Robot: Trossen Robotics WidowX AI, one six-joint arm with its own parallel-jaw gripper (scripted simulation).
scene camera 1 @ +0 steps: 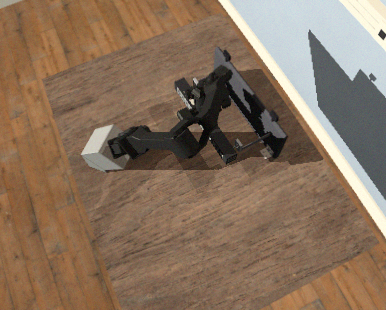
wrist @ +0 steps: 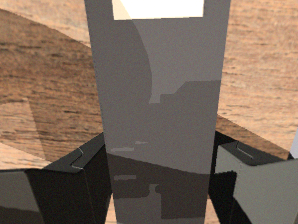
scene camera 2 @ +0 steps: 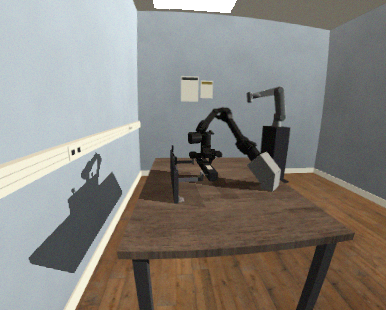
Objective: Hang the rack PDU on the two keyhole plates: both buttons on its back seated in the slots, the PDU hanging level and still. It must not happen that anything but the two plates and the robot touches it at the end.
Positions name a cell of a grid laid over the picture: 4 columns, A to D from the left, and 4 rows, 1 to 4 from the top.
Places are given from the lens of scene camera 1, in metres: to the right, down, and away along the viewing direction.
rack PDU (scene camera 1: C2): 0.11, -0.01, 1.18
black upright panel (scene camera 1: C2): 0.23, -0.14, 1.29
The marked spots on the black upright panel and the rack PDU are 0.21 m apart.
